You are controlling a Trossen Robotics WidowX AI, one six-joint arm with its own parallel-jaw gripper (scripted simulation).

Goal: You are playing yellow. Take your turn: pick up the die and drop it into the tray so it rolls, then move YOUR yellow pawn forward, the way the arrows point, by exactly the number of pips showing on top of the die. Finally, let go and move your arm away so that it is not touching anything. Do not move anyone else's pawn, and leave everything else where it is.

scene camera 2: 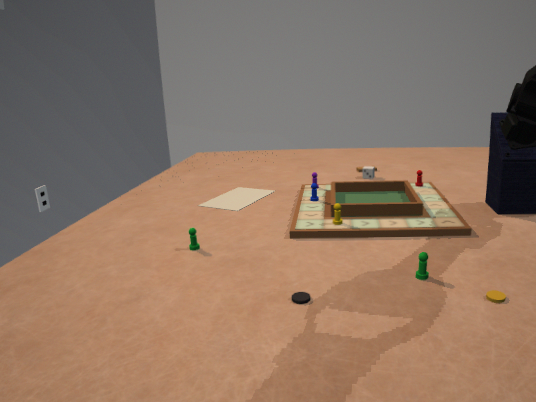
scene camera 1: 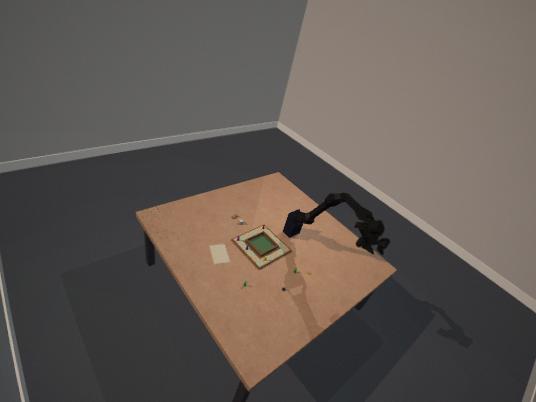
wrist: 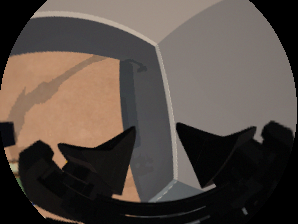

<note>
My gripper is open, with nothing in its grasp. Also in view: a card and a green tray.
</note>
